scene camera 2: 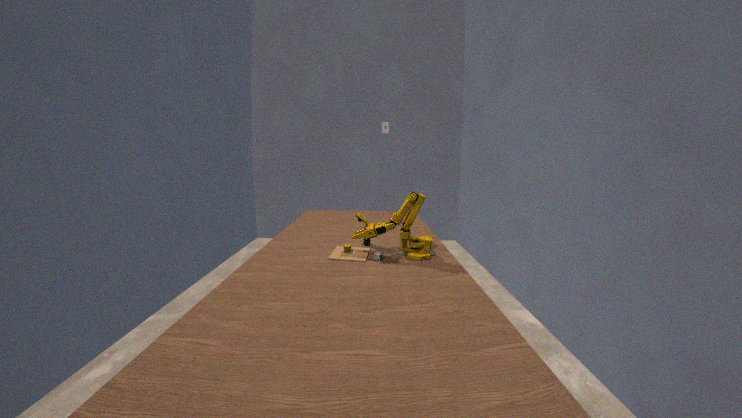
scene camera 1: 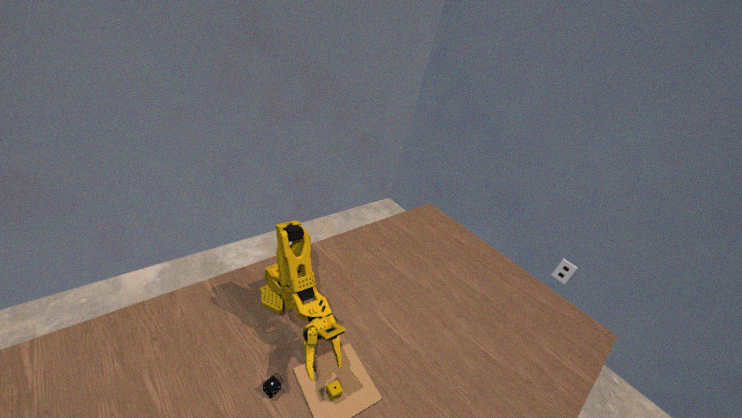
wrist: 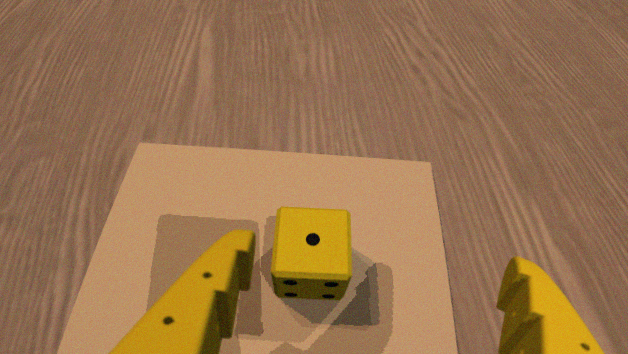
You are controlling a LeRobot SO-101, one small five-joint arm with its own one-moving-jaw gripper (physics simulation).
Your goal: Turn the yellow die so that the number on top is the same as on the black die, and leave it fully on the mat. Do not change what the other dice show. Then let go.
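Places are measured from the arm's base along level axes (x back, y right, z up), in millimetres.
Pixels of known places: hand at its tool point: [scene camera 2: 352, 237] [scene camera 1: 338, 365] [wrist: 253, 252]; arm's base at its link origin: [scene camera 2: 412, 255] [scene camera 1: 286, 301].
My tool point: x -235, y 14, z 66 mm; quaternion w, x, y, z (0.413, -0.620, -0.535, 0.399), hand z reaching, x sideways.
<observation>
For each thing: its middle in the pictures, then the offset to it from my tool point. Level surfaces: height alone.
- yellow die at the middle of its body: [wrist: 311, 254] [scene camera 1: 334, 390] [scene camera 2: 347, 248] dz -50, dx -20, dy +15 mm
- tan mat at the middle of its body: [wrist: 262, 304] [scene camera 1: 337, 383] [scene camera 2: 350, 253] dz -64, dx -7, dy -3 mm
- black die at the middle of its body: [scene camera 1: 271, 386] [scene camera 2: 366, 241] dz -54, dx +57, dy +111 mm
- grey die-like block at the middle of its body: [scene camera 2: 377, 256] dz -54, dx +98, dy -55 mm
- wooden table at its surface level: dz -66 mm
The yellow die [scene camera 1: 334, 389] [scene camera 2: 347, 248] [wrist: 312, 255] lies flat on the tan mat [scene camera 1: 366, 398] [scene camera 2: 337, 256] [wrist: 200, 175], with one pip on top. Its side facing the wrist camera shows four pips. The black die [scene camera 1: 271, 386] [scene camera 2: 367, 241] stands on the table beside the mat. Its top seems to show one white pip, though it is small in scene camera 1. My gripper [scene camera 1: 326, 372] [scene camera 2: 355, 226] [wrist: 381, 246] is open and empty, above the mat on the arm's side of the yellow die. In the wrist view the yellow die shows between the jaw lines, nearer the left jaw, untouched.
A grey die-like block [scene camera 2: 378, 256] stands on the wooden table [scene camera 1: 441, 311] [scene camera 2: 332, 321] [wrist: 320, 75], between the mat and the arm base [scene camera 2: 417, 249]. It is close to the mat's edge. Shadows of the arm and gripper fall over the mat.
</observation>
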